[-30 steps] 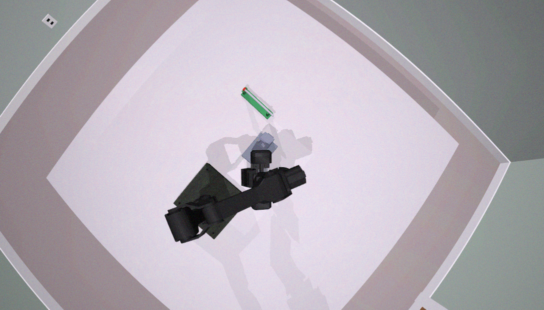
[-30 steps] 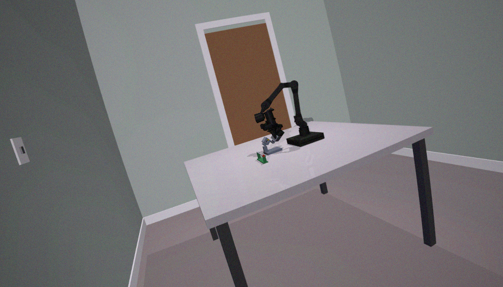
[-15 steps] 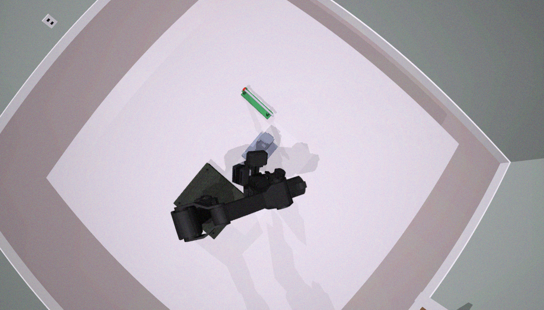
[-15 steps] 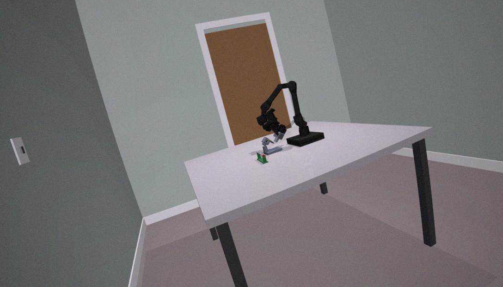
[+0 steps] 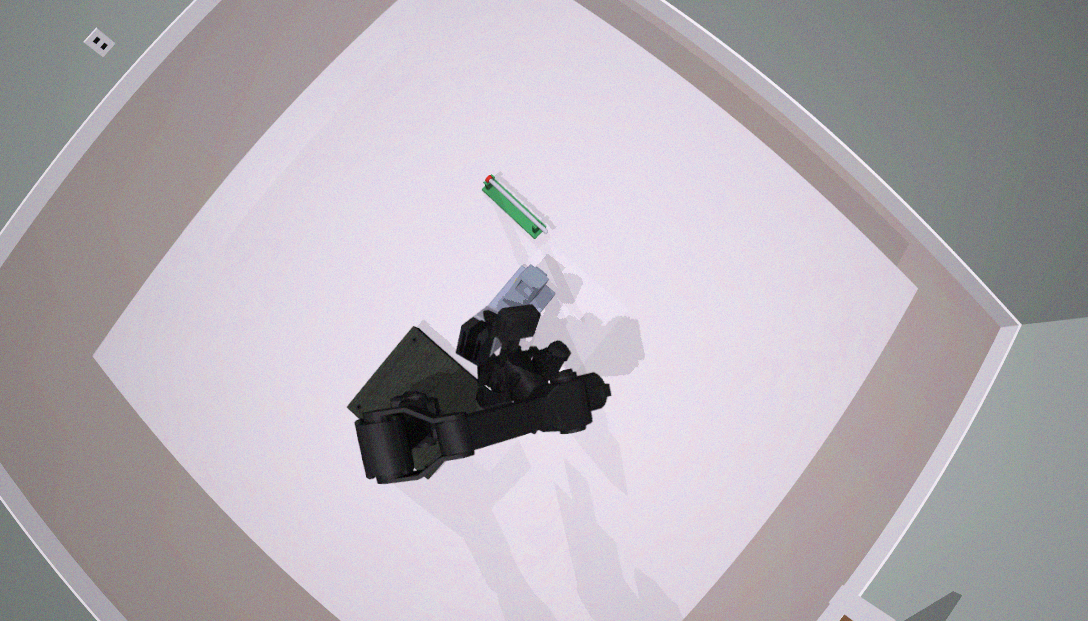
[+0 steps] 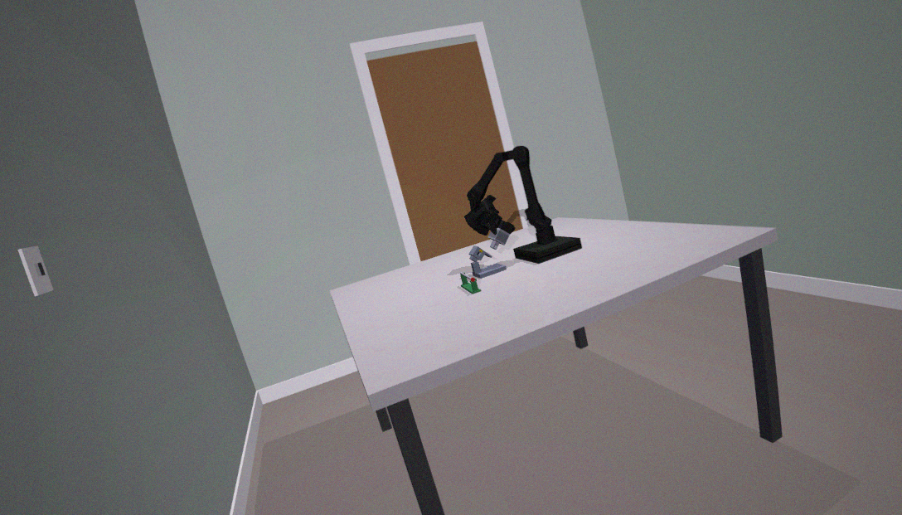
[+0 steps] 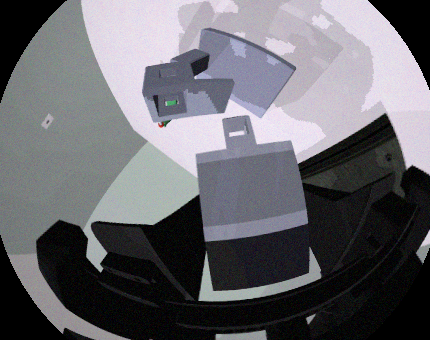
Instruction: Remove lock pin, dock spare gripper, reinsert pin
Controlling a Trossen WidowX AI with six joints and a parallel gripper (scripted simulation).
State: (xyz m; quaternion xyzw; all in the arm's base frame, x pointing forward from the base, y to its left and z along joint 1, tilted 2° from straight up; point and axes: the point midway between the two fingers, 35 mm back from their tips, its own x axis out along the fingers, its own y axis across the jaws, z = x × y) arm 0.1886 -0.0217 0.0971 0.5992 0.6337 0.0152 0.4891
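The green cradle lies 21 cm ahead of my gripper tip, 11 cm to the left of it and 10 cm below it. From my gripper tip the other things lie so: mount 10 cm ahead, 7 cm below, 1 cm to the right; then spare gripper 1 cm to the right, 1 cm above.
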